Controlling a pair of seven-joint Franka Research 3 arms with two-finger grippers.
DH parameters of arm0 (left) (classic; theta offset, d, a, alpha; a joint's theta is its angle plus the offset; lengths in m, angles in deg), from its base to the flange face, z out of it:
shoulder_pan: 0 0.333 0 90
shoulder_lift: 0 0 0 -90
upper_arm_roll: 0 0.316 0.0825 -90
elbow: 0 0 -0.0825 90
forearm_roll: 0 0.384 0 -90
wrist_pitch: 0 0 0.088 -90
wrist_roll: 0 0.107 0 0
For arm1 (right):
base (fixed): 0 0 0 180
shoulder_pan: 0 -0.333 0 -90
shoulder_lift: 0 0 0 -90
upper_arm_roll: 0 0.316 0.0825 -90
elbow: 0 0 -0.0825 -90
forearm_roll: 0 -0.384 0 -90
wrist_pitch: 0 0 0.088 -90
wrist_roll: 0 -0.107 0 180
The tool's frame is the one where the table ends.
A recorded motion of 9 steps. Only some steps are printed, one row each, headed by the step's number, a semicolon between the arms.
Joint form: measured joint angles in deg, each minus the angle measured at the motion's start. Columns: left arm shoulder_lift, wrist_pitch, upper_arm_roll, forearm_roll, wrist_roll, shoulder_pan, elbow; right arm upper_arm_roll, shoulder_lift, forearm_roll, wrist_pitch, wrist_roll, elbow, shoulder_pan.
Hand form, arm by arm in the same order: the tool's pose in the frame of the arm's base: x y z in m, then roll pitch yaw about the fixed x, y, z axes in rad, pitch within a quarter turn. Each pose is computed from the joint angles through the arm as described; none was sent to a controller.
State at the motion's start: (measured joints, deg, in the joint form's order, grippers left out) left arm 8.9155 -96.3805 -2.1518 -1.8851 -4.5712 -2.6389 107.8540; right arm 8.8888 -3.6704 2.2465 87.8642 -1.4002 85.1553 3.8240
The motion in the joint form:
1: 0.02 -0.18 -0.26 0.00 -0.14 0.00 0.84; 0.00 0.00 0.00 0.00 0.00 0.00 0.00
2: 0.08 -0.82 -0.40 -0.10 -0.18 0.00 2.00; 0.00 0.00 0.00 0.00 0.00 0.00 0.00
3: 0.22 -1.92 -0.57 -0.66 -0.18 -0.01 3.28; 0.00 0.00 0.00 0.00 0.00 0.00 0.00
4: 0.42 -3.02 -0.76 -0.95 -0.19 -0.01 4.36; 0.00 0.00 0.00 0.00 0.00 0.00 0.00
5: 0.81 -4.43 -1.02 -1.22 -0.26 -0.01 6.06; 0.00 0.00 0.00 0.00 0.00 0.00 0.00
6: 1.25 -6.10 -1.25 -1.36 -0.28 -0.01 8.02; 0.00 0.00 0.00 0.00 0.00 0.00 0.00
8: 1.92 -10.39 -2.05 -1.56 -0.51 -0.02 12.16; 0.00 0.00 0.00 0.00 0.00 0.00 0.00
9: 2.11 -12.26 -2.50 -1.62 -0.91 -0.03 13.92; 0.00 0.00 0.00 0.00 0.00 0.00 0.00
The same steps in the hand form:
1: 0.5044 -0.0490 0.5624 3.1204 0.0579 -0.0012; 0.5692 0.0430 0.6254 3.1119 0.0153 0.0624
2: 0.5033 -0.0503 0.5543 3.1199 0.0661 -0.0022; 0.5692 0.0430 0.6254 3.1119 0.0153 0.0624
3: 0.5023 -0.0527 0.5465 3.1111 0.0676 -0.0032; 0.5692 0.0430 0.6254 3.1119 0.0153 0.0624
4: 0.5014 -0.0547 0.5409 3.1067 0.0642 -0.0046; 0.5692 0.0430 0.6254 3.1119 0.0153 0.0624
5: 0.4988 -0.0571 0.5322 3.1035 0.0628 -0.0057; 0.5692 0.0430 0.6254 3.1119 0.0153 0.0624
6: 0.4959 -0.0590 0.5222 3.1024 0.0604 -0.0071; 0.5692 0.0430 0.6254 3.1119 0.0153 0.0624
8: 0.4907 -0.0654 0.4999 3.1025 0.0464 -0.0118; 0.5692 0.0430 0.6254 3.1119 0.0153 0.0624
9: 0.4882 -0.0689 0.4896 3.1037 0.0415 -0.0105; 0.5692 0.0430 0.6254 3.1119 0.0153 0.0624

